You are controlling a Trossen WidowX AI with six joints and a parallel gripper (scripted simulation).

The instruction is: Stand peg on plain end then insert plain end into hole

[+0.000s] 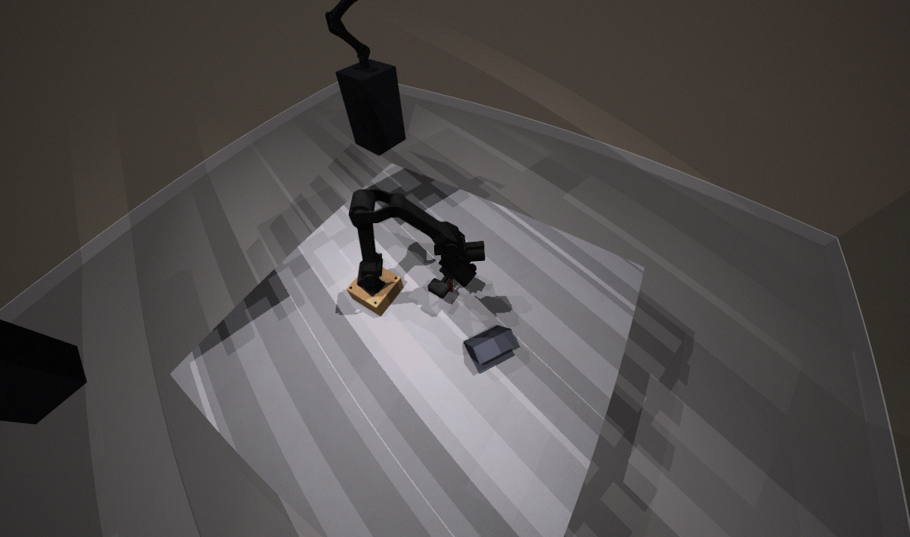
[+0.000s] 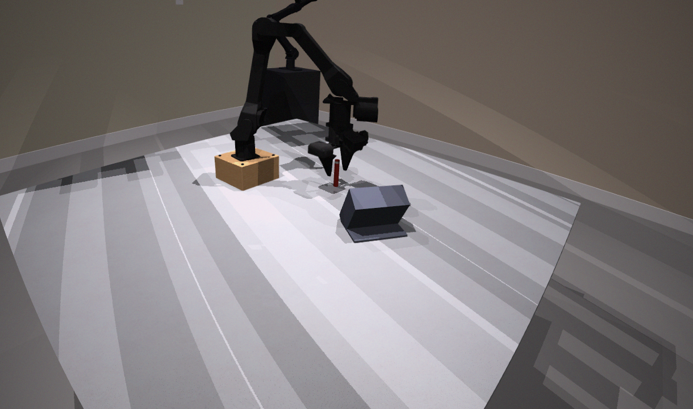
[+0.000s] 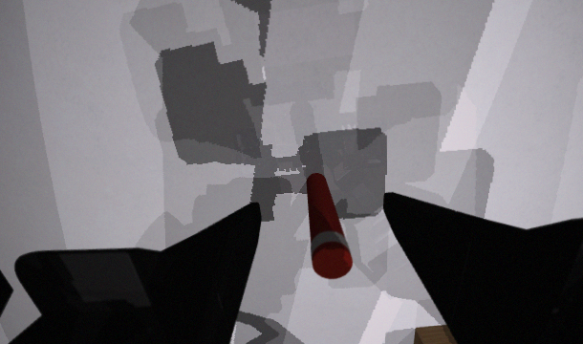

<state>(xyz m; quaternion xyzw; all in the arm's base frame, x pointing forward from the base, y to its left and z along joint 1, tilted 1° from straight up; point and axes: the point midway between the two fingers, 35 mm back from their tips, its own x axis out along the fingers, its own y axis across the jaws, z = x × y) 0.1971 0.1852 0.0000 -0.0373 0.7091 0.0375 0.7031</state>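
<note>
The red peg lies 2 cm above my gripper tip. The rest, counted from my gripper tip: dark grey sloped panel: 23 cm ahead, 9 cm to the right.
</note>
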